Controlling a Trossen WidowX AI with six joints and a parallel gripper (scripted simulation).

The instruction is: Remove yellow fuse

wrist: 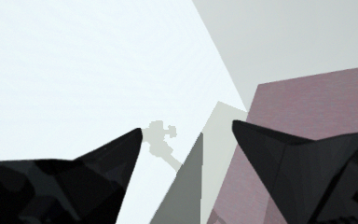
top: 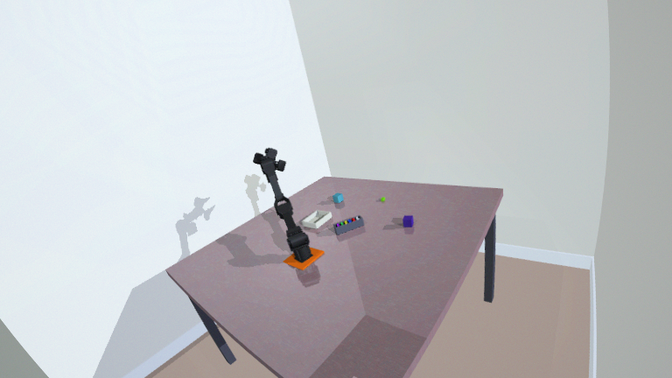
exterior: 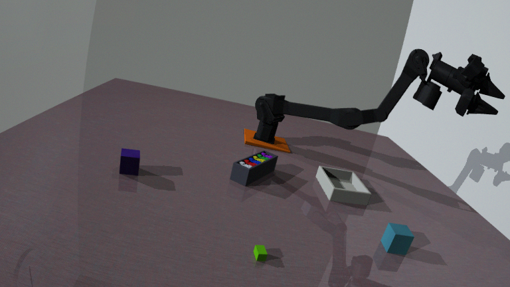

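Now: gripper tip 57 cm to the left of the yellow fuse, 30 cm above it and 2 cm short of it. From my gripper tip the other things lie so: tray: 35 cm to the right, 32 cm below, 1 cm behind; purple fuse: 55 cm to the right, 30 cm below, 2 cm behind; green fuse: 56 cm to the right, 30 cm below.
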